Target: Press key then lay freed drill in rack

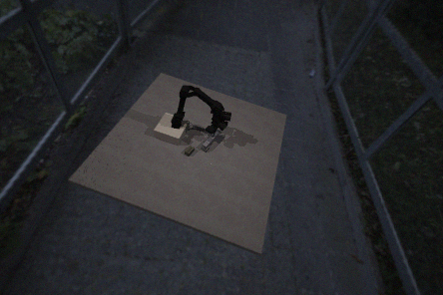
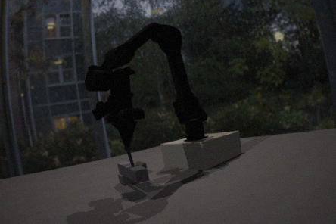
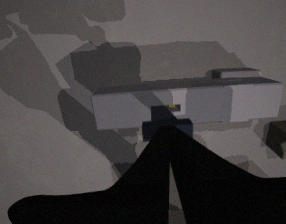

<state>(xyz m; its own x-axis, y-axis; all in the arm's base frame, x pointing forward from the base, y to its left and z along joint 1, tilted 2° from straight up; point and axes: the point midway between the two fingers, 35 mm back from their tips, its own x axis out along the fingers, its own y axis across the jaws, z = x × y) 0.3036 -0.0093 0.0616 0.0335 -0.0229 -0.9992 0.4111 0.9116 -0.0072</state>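
Now: gripper tip 8 cm above the yellow drill, 5 cm to the left of it and 3 cm past it. The rest, counted from my gripper tip: olive rack 15 cm to the right, 15 cm behind, 11 cm below; dark key 3 cm below; grey block 8 cm below, 3 cm to the right, 2 cm behind.
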